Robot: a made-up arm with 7 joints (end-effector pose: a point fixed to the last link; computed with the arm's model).
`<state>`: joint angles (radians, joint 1 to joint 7).
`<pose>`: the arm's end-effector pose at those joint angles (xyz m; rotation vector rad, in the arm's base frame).
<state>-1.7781 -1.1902 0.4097 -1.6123 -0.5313 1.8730 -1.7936</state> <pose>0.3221 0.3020 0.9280 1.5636 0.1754 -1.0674</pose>
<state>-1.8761 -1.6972 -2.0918 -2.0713 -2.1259 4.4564 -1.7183</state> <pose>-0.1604 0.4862 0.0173 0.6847 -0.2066 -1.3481</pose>
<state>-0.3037 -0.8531 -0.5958 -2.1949 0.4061 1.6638 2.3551</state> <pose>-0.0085 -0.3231 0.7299 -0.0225 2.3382 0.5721</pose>
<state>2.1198 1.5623 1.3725 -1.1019 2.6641 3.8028 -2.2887</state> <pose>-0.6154 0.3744 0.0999 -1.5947 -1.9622 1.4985</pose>
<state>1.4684 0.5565 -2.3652 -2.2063 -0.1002 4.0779 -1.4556</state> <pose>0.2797 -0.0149 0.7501 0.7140 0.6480 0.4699</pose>
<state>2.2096 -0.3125 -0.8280 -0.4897 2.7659 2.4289 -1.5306</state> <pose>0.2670 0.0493 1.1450 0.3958 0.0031 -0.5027</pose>
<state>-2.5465 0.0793 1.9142 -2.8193 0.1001 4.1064 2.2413</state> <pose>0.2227 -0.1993 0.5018 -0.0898 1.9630 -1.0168</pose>
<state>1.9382 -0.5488 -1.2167 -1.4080 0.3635 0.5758 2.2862</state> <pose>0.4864 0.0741 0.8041 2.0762 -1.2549 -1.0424</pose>
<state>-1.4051 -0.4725 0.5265 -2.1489 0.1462 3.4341 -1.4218</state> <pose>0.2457 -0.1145 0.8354 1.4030 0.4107 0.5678</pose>
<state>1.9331 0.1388 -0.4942 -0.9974 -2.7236 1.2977 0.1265</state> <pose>0.0298 0.5439 1.0370 0.8038 -0.3789 1.5384</pose>
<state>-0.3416 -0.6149 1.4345 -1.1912 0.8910 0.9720 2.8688</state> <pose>-0.2114 0.6277 0.8114 2.1726 -1.8522 -0.0900</pose>
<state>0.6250 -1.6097 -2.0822 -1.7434 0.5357 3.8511 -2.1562</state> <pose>-0.3089 -0.6175 -0.0527 2.0723 -1.2968 0.5435</pose>
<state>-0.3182 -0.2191 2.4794 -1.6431 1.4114 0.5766 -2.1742</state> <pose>-0.4887 0.4151 0.6295 1.2808 -1.0017 1.0764</pose>
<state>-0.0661 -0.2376 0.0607 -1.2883 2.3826 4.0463 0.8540</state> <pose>0.1813 -0.0482 0.8828 0.6705 1.6290 -0.2950</pose>
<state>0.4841 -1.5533 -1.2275 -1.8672 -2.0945 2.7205 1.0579</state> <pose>-0.1450 -0.5676 0.4839 1.4875 -1.3401 1.8834</pose>
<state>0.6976 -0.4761 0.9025 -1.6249 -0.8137 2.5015 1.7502</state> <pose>-0.3410 0.3349 0.9035 -1.6800 -0.3623 -1.1252</pose>
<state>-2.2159 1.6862 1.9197 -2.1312 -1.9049 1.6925 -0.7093</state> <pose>0.2209 -0.5594 0.3777 2.4432 0.7138 0.3544</pose>
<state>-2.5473 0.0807 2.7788 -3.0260 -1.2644 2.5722 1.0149</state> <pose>0.1992 0.1547 0.2859 2.5701 0.5600 0.0128</pose>
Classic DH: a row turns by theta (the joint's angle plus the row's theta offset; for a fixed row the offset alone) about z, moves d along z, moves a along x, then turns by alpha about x. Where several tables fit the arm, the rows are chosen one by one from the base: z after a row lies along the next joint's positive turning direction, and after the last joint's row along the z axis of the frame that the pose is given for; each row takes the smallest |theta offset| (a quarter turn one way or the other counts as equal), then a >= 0, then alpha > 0; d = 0 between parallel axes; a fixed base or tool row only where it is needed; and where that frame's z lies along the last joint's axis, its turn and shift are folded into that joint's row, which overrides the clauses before.
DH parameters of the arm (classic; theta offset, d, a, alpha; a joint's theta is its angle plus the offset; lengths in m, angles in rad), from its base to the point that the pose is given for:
joint 1: 0 0.2099 0 -1.5708
joint 2: 0 0 0 1.5708
joint 3: 0 0.5054 0.0626 1.5708
joint 4: 0 0 -0.0849 -1.5708
joint 5: 0 0.395 0 1.5708
joint 6: 0 0 0.133 1.5708
joint 7: 0 0 0 0

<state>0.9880 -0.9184 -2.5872 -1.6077 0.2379 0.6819 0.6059</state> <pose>-0.1010 -0.7078 0.1416 -0.8434 1.1256 1.1005</pose>
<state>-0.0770 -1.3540 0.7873 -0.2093 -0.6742 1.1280 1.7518</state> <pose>-0.9607 0.1414 0.5431 -0.6397 0.6502 -1.5310</pose>
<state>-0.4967 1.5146 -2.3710 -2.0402 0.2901 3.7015 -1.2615</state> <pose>0.3144 -0.4920 0.5767 0.6478 0.1833 -1.4091</pose>
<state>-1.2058 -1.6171 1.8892 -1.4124 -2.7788 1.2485 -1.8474</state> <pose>0.2484 0.8466 0.0168 -0.4430 -1.0830 -0.8011</pose>
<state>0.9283 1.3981 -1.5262 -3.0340 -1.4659 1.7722 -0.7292</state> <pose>0.1632 -0.1237 0.1735 0.4299 0.3442 -2.7841</pose>
